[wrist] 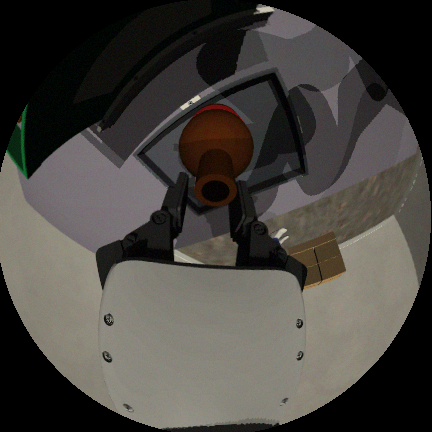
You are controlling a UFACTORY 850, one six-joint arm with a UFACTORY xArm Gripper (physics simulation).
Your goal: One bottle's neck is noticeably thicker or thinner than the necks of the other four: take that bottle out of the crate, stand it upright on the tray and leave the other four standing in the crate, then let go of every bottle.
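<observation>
A brown bottle [216, 137] with a red band stands upright on the dark-rimmed tray [289, 115], its open mouth facing the camera. My gripper [210, 188] is open, with one finger on each side of the bottle's neck and a gap showing between the neck and the left finger; the right finger is close beside the neck. The green crate [24, 145] shows in part at the far left edge. The other bottles cannot be made out in it.
A large dark shape [100, 65] spans the upper left. A cardboard box [320, 262] lies on the floor [360, 320] beyond the table's edge, at the right. A small part of a figure [281, 237] shows beside the right finger. Shadows fall across the table [65, 185].
</observation>
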